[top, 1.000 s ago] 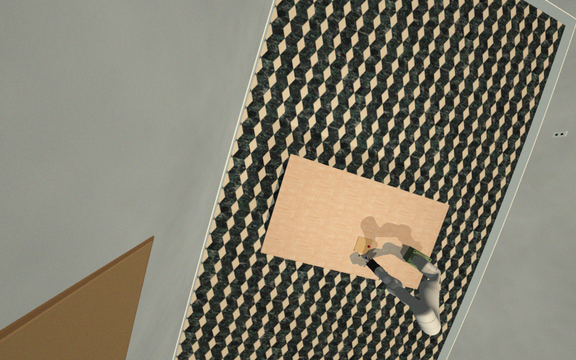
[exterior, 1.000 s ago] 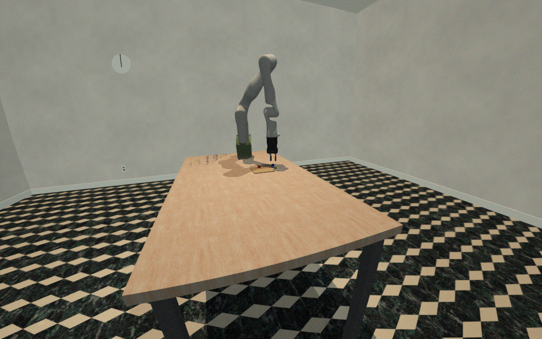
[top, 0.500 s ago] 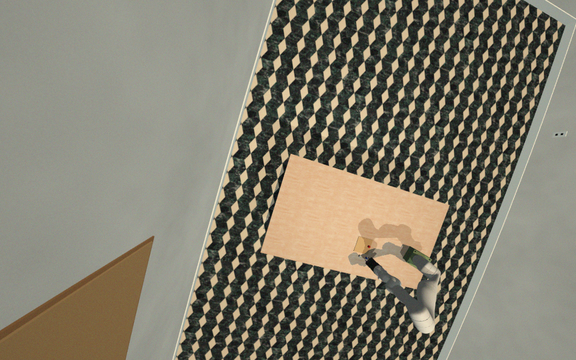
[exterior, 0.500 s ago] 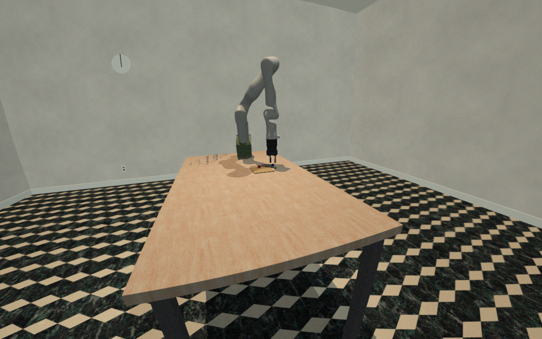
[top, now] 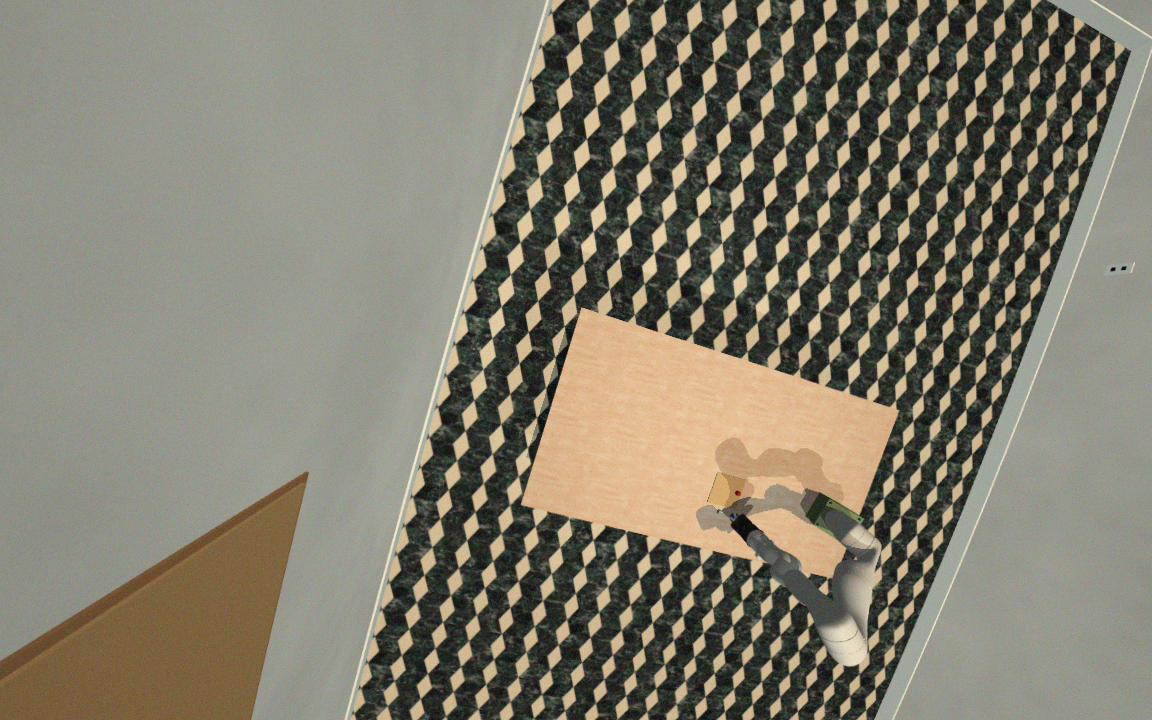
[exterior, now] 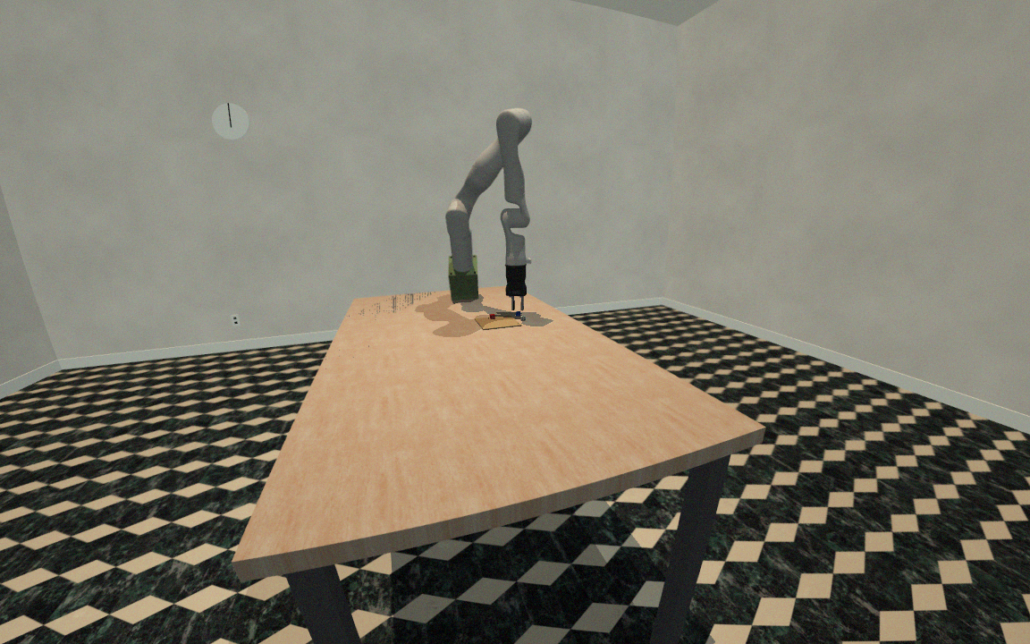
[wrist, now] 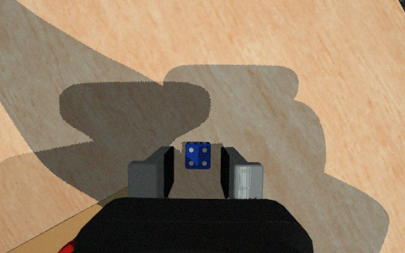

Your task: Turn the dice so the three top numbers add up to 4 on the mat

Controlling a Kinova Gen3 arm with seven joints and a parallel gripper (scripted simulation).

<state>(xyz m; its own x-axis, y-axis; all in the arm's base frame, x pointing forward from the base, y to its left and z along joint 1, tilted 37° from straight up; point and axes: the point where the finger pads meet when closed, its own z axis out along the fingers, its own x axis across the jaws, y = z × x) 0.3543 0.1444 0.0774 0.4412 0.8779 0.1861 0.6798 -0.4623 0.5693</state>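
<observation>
My hand is 3 cm above the blue die. Round my hand: tan mat 10 cm to the right, 6 cm ahead, 4 cm below; red die 11 cm to the right, 3 cm below, 1 cm ahead; white die 6 cm ahead, 3 cm below.
</observation>
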